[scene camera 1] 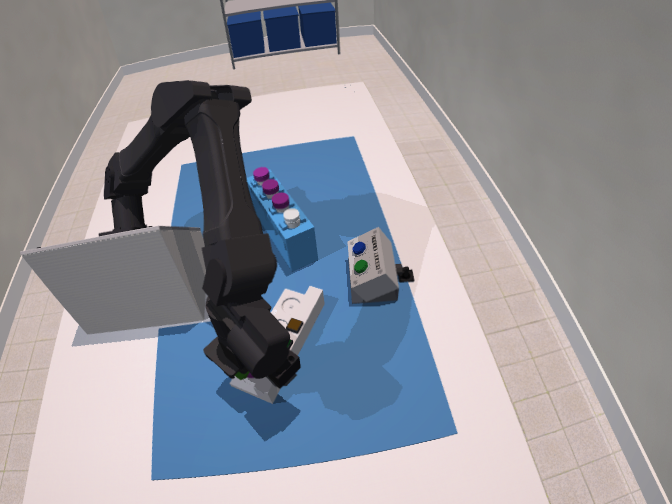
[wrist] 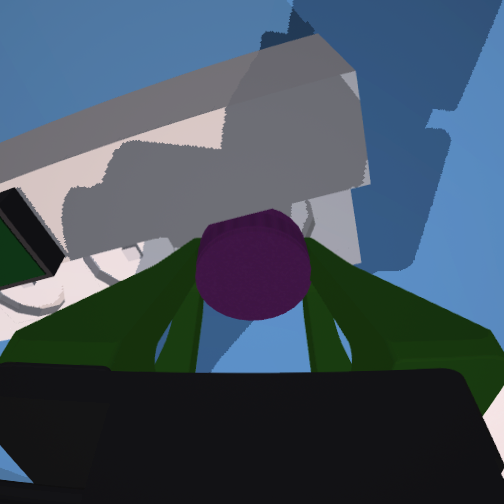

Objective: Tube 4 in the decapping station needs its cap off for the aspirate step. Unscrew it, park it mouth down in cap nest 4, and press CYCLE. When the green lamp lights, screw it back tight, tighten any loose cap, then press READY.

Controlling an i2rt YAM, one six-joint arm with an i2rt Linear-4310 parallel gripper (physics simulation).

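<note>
The blue decapping station (scene camera 1: 282, 219) holds a row of tubes. Three wear purple caps (scene camera 1: 270, 187); the nearest tube (scene camera 1: 291, 217) stands open with a white mouth. My gripper (wrist: 253, 270), with green fingers, is shut on the purple cap (wrist: 253, 265) and holds it over the near end of the white cap nest block (scene camera 1: 295, 311), which also shows in the wrist view (wrist: 200, 165). A round nest recess (scene camera 1: 293, 301) shows on the block's far end. In the scene view my arm (scene camera 1: 255, 347) hides the cap and the block's near end.
A grey button box (scene camera 1: 370, 265) with a blue button (scene camera 1: 358, 247) and a green button (scene camera 1: 360, 266) stands right of the station. A grey upright panel (scene camera 1: 116, 282) stands left of the arm. A shelf with blue bins (scene camera 1: 282, 27) is far back.
</note>
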